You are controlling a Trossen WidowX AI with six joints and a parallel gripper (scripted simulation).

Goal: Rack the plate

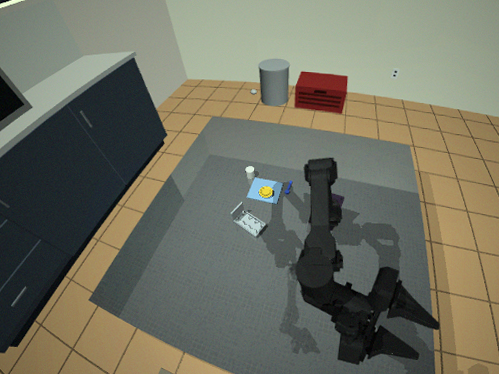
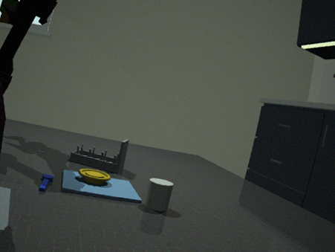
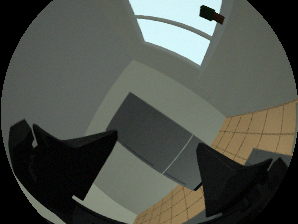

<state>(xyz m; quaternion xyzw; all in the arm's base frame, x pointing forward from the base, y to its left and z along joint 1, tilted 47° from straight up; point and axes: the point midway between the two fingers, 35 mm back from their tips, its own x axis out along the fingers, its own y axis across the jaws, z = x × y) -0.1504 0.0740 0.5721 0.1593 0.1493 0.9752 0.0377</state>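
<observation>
Right now the yellow plate is 42 cm ahead of my gripper tip, 56 cm to the right of it and 47 cm below it. Also, from my gripper tip: light blue mat 43 cm ahead, 58 cm to the right, 48 cm below; grey dish rack 45 cm ahead, 38 cm to the right, 46 cm below; blue spoon 32 cm ahead, 62 cm to the right, 48 cm below.
</observation>
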